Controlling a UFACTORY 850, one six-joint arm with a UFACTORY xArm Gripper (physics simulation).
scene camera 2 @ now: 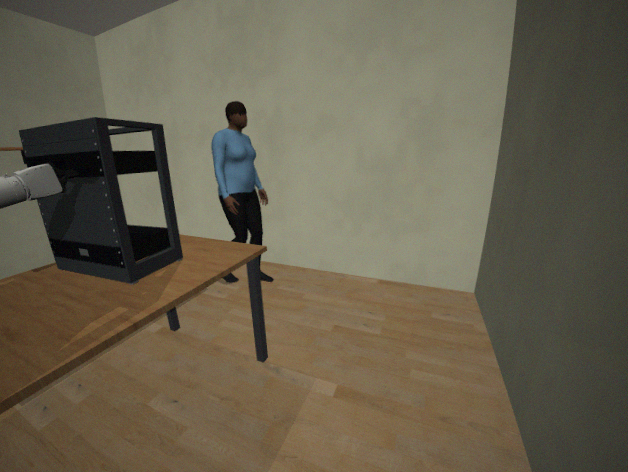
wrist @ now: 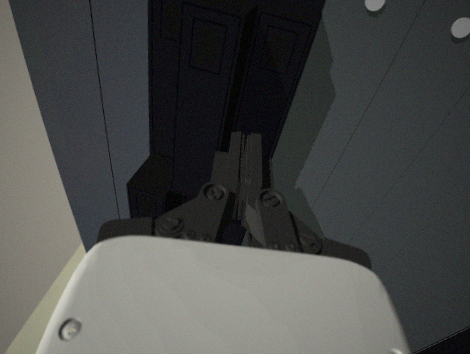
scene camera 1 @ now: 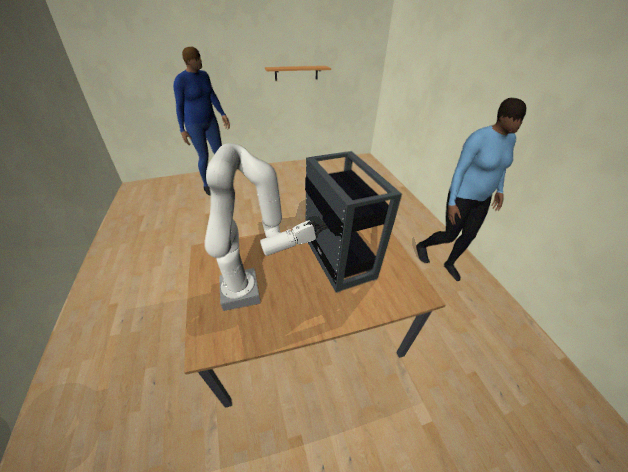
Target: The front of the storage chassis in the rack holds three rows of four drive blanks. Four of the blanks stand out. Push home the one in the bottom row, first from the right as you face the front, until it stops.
In view: the gripper (scene camera 2: 76, 172) and a rack (scene camera 2: 86, 226).
The rack shows as well in the wrist view (wrist: 357, 112) and in scene camera 1 (scene camera 1: 342, 200). The gripper is seen too in the wrist view (wrist: 242, 152).
